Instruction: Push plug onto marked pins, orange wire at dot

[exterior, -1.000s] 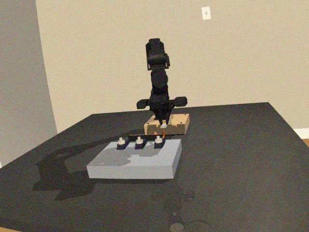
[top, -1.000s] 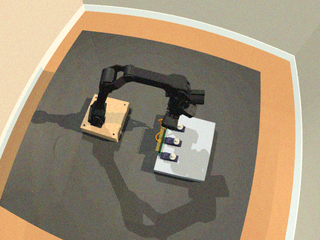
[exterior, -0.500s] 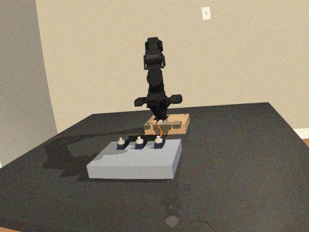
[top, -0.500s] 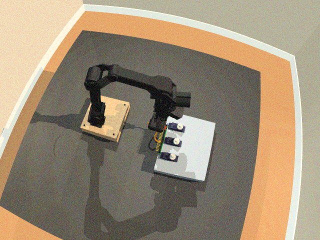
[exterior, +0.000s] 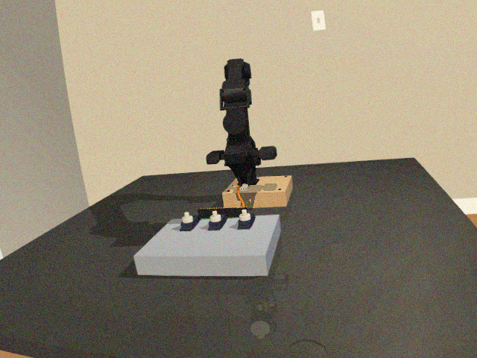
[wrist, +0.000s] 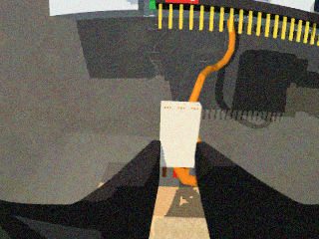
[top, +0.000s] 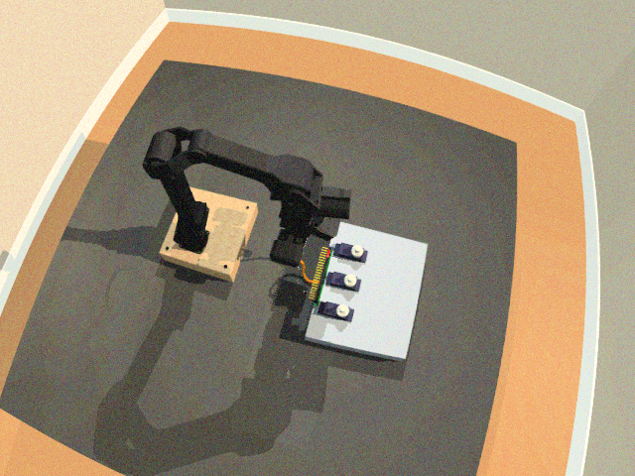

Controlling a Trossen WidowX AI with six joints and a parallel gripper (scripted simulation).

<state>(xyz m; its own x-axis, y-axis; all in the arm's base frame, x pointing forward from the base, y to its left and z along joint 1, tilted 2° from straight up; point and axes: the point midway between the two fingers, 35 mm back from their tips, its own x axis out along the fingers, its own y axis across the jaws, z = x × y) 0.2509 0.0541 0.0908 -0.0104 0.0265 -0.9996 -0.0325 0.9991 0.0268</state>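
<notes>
The red band lies 8 cm ahead of my gripper tip and 4 cm below it. Also, from my gripper tip: servo 13 cm ahead, 5 cm to the right, 6 cm below; grey holder 24 cm ahead, 4 cm to the right, 9 cm below.
</notes>
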